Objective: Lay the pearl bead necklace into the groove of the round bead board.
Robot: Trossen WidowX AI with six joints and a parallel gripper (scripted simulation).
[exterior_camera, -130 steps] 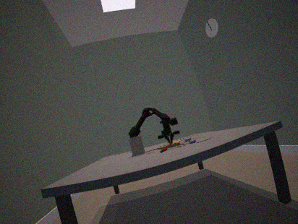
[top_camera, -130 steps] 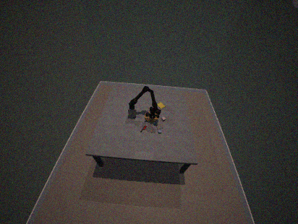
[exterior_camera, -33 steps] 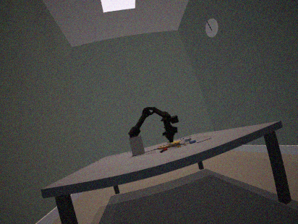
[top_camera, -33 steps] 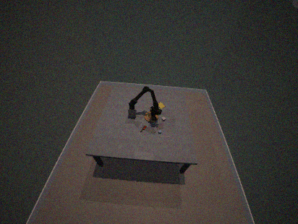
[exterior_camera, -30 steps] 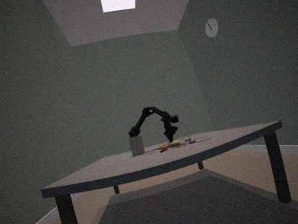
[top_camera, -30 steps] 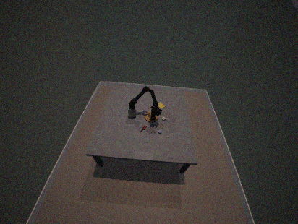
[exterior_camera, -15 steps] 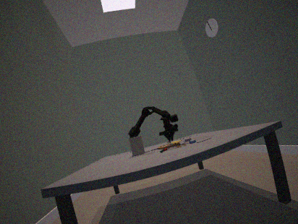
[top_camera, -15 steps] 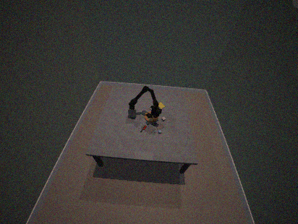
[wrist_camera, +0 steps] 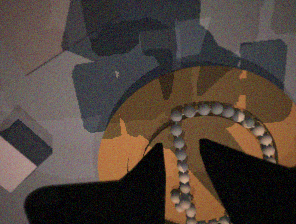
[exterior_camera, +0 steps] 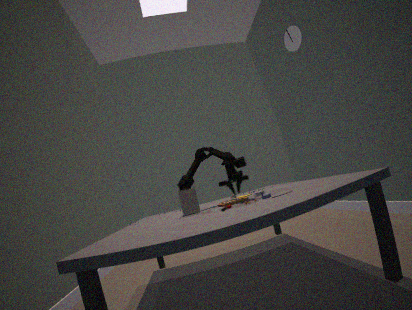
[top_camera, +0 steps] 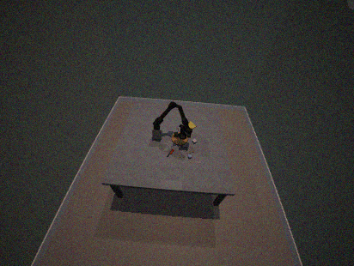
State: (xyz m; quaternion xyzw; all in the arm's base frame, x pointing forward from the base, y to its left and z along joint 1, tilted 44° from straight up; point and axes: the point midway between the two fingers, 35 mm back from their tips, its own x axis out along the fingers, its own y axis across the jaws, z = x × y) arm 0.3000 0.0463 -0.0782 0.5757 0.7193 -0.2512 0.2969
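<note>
My gripper tip is now 110 mm short of the grey flat piece, 100 mm to the left of it and 50 mm above it. From my gripper tip the other things lie so: red tool (180 mm to the right, 100 mm behind, 40 mm below); then bluish piece (190 mm to the right, 120 mm ahead, 40 mm below); then yellow object (320 mm to the left, 90 mm ahead, 50 mm below).
</note>
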